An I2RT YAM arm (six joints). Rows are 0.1 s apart.
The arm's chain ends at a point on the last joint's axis. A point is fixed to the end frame.
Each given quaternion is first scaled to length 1.
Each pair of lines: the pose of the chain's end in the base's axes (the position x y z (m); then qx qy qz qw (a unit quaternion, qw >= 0)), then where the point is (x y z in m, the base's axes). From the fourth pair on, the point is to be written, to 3 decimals.
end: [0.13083, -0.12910, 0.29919, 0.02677, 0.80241, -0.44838, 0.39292]
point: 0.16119 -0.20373 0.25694
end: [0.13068, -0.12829, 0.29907, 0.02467, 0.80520, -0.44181, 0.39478]
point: 0.16178 -0.20212 0.25596
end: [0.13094, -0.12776, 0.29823, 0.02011, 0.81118, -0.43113, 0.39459]
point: 0.16283 -0.20026 0.25347
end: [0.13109, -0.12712, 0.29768, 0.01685, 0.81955, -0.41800, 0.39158]
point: 0.163 -0.198 0.251
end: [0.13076, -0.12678, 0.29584, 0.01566, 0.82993, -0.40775, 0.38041]
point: 0.162 -0.196 0.246
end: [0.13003, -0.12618, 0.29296, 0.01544, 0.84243, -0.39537, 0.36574]
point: 0.159 -0.194 0.240
